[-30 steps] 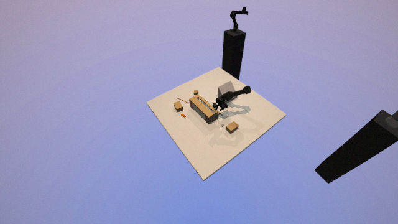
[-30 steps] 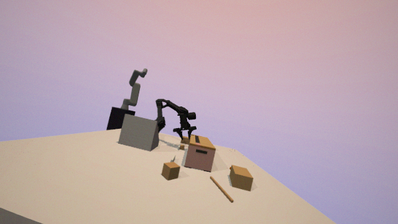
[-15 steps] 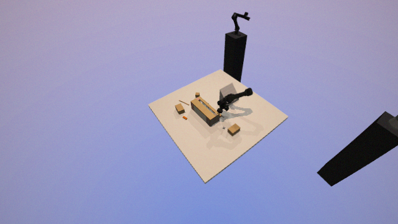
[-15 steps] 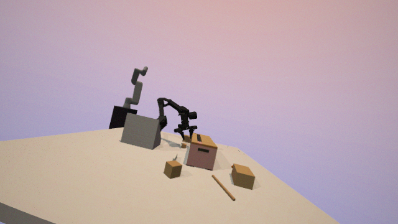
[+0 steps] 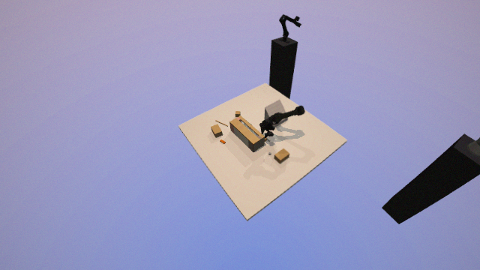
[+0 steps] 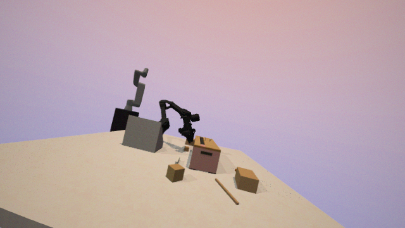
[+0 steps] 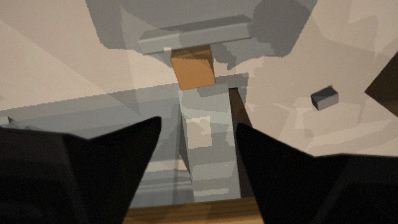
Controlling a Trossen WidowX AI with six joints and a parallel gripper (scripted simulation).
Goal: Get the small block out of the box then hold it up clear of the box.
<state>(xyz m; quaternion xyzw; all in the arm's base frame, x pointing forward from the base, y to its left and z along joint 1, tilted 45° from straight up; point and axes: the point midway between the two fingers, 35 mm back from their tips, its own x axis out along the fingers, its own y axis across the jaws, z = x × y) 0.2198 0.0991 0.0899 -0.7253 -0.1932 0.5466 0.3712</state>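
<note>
Now: gripper tip 60 mm above the brown cube and 20 mm past it. The rest, counted from my gripper tip: orange piece (350 mm ahead, 220 mm to the right, 70 mm below); then grey block (170 mm to the left, 70 mm below, 40 mm ahead); then long wooden box (140 mm to the right, 70 mm ahead, 10 mm below).
</note>
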